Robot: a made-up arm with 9 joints.
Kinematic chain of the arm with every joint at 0, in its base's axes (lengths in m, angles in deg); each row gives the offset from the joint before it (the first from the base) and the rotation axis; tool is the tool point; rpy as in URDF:
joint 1: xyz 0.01 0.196 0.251 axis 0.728 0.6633 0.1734
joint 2: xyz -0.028 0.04 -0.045 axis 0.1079 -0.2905 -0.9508
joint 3: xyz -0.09 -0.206 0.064 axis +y
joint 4: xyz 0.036 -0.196 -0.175 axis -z
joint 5: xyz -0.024 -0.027 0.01 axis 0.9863 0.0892 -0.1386
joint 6: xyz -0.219 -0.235 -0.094 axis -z
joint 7: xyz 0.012 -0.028 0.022 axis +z
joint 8: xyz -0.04 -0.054 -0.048 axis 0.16 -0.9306 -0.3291
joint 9: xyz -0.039 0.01 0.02 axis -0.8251 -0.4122 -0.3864
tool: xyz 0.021 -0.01 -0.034 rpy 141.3 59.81 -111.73
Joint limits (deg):
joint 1: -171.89..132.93
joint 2: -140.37..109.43
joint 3: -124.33..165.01
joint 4: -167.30..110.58
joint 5: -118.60..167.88
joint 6: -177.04..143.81
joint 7: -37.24..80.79
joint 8: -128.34..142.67
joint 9: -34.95..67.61
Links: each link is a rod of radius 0.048 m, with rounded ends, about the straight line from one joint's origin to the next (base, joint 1, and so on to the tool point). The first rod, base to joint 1, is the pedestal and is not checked.
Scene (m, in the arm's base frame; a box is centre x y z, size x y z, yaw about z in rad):
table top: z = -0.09
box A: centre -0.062 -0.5 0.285 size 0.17 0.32 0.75 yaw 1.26
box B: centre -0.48 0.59 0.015 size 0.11 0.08 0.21 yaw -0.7
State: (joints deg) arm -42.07 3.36 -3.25 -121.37 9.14 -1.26 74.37 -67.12 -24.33
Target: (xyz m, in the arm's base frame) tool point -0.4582 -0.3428 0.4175
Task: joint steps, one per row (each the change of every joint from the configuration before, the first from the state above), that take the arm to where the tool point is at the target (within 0.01 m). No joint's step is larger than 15 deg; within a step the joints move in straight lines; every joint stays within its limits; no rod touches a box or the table.
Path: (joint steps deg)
1: -13.49 -1.63 2.63 -2.77 -10.57 3.98 2.14 9.58 10.18
2: -13.49 -1.62 2.62 -2.77 -10.58 3.98 2.14 9.58 10.18
3: -13.49 -1.63 2.63 -2.78 -10.57 3.99 2.14 9.58 10.19
4: 6.06 13.82 -8.49 10.53 4.07 -0.21 -3.65 -7.25 -8.77
5: 6.05 13.82 -8.49 10.53 4.07 -0.21 -3.66 -7.24 -8.77
6: 6.06 13.82 -8.50 10.53 4.07 -0.21 -3.65 -7.25 -8.77
7: 6.06 13.83 -8.49 10.54 4.07 -0.20 -3.66 -7.25 -8.76

